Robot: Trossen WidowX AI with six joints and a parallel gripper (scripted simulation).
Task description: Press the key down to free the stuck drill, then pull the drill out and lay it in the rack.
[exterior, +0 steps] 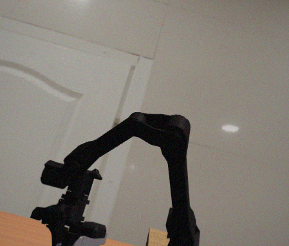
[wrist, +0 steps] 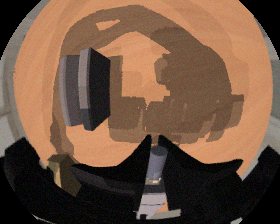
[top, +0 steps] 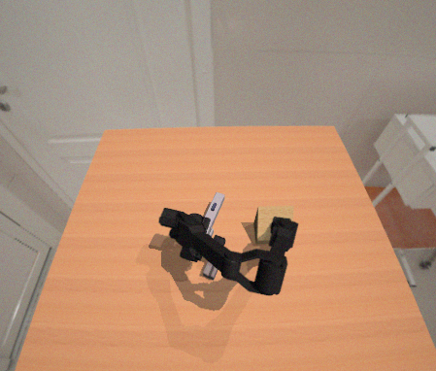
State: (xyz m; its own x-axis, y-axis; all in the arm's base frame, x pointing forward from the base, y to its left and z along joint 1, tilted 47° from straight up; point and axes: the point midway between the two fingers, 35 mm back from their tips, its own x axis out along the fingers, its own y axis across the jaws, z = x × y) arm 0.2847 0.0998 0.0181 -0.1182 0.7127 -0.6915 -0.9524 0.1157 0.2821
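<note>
Now: the drill 5 cm to the right of my gripper tip, 4 cm above it and 2 cm behind it. Also, from my gripper tip: dark grey block (7 cm to the left, 6 cm behind); grey bar (11 cm to the right, 3 cm behind, 3 cm above); blue key (14 cm to the right, 4 cm behind, 4 cm above).
</note>
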